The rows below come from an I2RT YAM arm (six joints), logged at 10 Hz.
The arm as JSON. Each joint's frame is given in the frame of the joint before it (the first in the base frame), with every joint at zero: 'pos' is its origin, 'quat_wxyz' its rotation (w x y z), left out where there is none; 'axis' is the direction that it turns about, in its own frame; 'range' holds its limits. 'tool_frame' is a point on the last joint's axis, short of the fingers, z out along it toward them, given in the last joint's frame.
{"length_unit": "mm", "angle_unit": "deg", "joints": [
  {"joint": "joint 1", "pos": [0.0, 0.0, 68.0], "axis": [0.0, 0.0, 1.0], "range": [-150.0, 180.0]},
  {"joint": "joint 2", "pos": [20.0, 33.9, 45.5], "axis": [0.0, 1.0, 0.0], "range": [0.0, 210.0]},
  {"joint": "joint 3", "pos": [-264.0, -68.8, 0.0], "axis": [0.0, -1.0, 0.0], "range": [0.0, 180.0]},
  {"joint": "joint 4", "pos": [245.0, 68.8, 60.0], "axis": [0.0, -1.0, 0.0], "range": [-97.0, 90.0]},
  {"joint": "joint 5", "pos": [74.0, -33.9, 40.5], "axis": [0.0, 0.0, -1.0], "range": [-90.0, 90.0]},
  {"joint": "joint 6", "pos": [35.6, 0.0, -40.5], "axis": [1.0, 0.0, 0.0], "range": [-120.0, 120.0]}
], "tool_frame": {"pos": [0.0, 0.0, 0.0], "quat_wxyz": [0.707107, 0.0, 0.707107, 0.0]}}
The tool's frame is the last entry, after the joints.
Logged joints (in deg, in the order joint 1, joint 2, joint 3, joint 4, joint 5, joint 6), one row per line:
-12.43, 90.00, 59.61, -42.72, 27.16, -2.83
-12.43, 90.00, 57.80, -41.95, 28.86, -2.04
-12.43, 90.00, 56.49, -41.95, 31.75, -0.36
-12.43, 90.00, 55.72, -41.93, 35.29, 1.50
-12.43, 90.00, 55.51, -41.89, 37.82, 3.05
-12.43, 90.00, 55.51, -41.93, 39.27, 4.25
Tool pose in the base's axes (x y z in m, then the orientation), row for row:
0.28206, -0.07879, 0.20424, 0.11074, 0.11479, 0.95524, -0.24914
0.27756, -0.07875, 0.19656, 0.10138, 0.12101, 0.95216, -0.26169
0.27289, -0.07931, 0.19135, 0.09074, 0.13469, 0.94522, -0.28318
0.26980, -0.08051, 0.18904, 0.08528, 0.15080, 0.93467, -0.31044
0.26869, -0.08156, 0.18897, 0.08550, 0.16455, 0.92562, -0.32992
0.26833, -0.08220, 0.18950, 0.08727, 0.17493, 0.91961, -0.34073
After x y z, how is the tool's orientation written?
As a quaternion, w x y z.
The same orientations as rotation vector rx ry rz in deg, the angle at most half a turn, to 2 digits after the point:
19.32, 160.79, -41.94
20.48, 161.14, -44.29
22.94, 160.96, -48.22
25.76, 159.68, -53.04
28.11, 158.11, -56.36
29.85, 156.92, -58.14

